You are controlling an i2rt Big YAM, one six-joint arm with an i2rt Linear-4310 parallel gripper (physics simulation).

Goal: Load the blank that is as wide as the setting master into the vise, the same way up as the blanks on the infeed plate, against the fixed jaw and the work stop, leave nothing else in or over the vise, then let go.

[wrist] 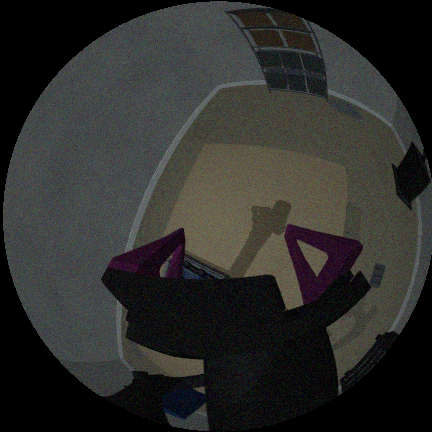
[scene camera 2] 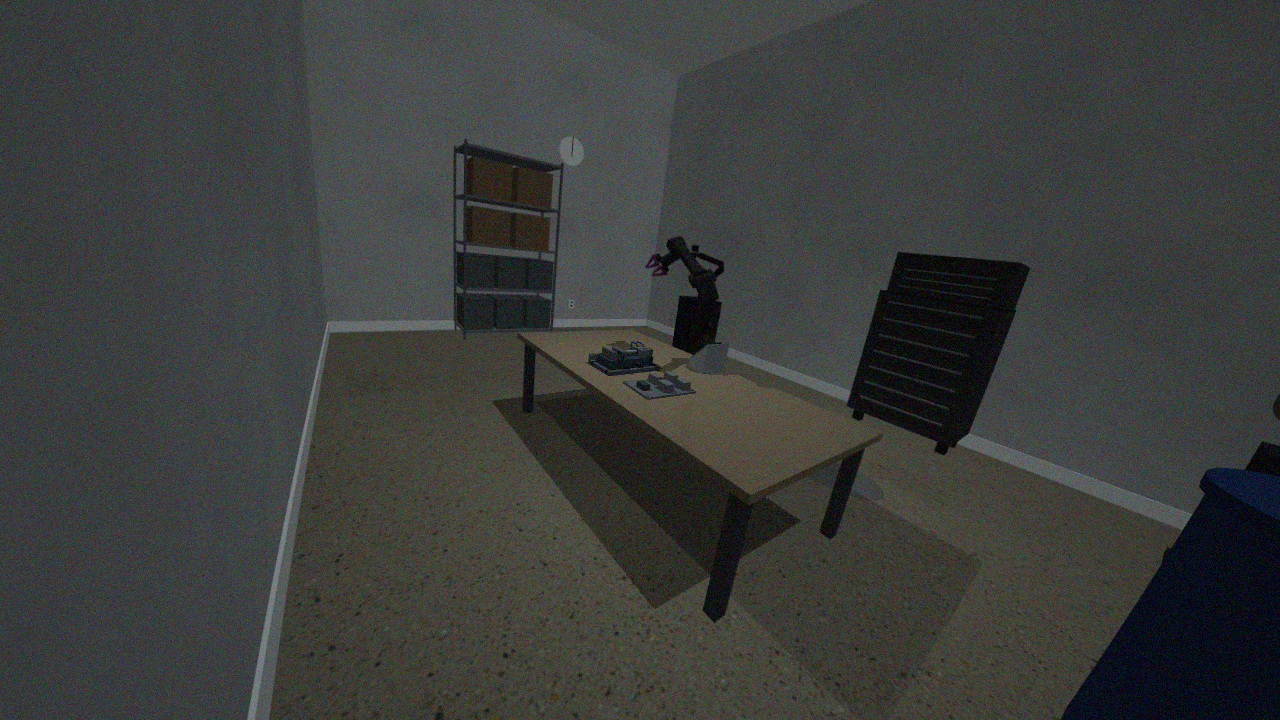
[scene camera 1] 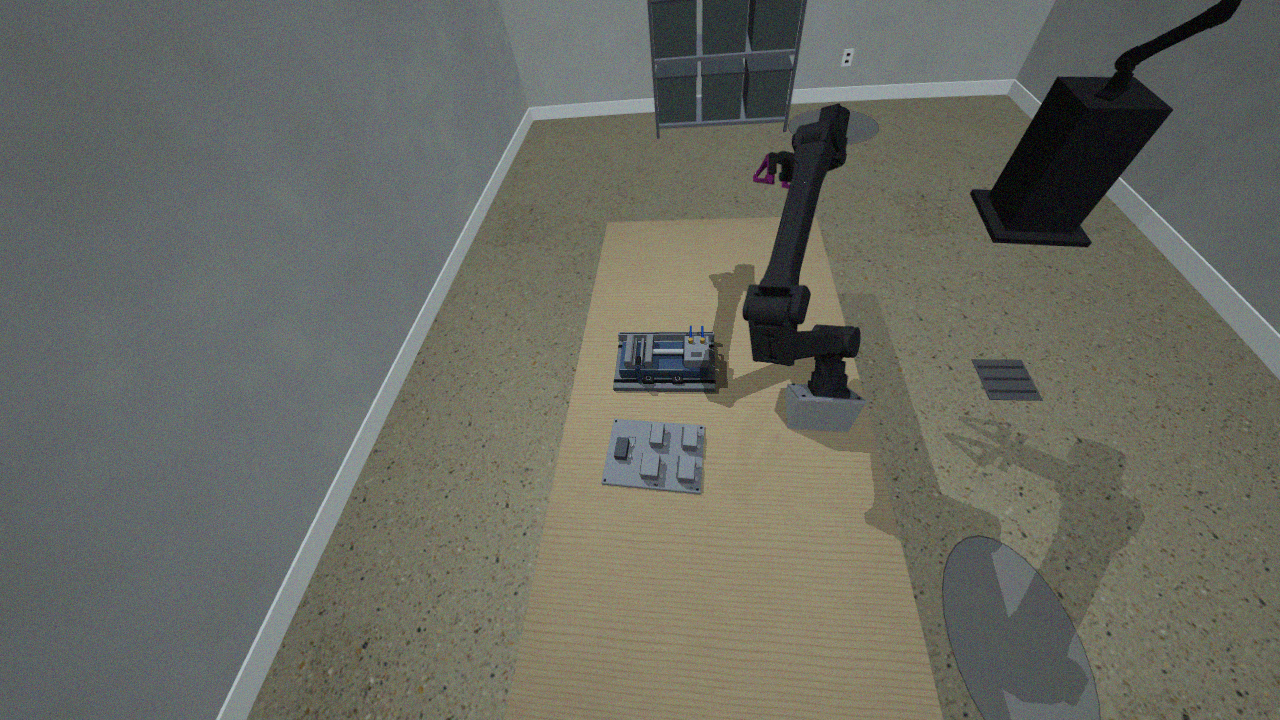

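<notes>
My gripper (scene camera 1: 771, 182) (scene camera 2: 650, 267) (wrist: 237, 232) has magenta fingers, is wide open and empty, and hangs high beyond the vise. The blue and grey vise (scene camera 1: 664, 364) (scene camera 2: 623, 358) (wrist: 202, 268) stands on the table; in the wrist view my finger and gripper body hide part of it. Grey jaw blocks (scene camera 1: 637, 350) stand at its left, and a grey block (scene camera 1: 696, 350) with blue pins at its right. The infeed plate (scene camera 1: 627, 476) bears several light grey blanks (scene camera 1: 657, 434) (scene camera 1: 690, 437) (scene camera 1: 650, 464) (scene camera 1: 686, 467) and one dark block (scene camera 1: 622, 447). Widths and the setting master are too small to tell.
The wooden table (scene camera 1: 733, 573) (scene camera 2: 760, 438) carries the arm's grey base (scene camera 1: 823, 411) (scene camera 2: 708, 360) to the right of the vise. A shelf rack (scene camera 1: 654, 89) (scene camera 2: 464, 232) stands by the far wall. A black pedestal (scene camera 1: 1065, 161) stands on the floor at the right.
</notes>
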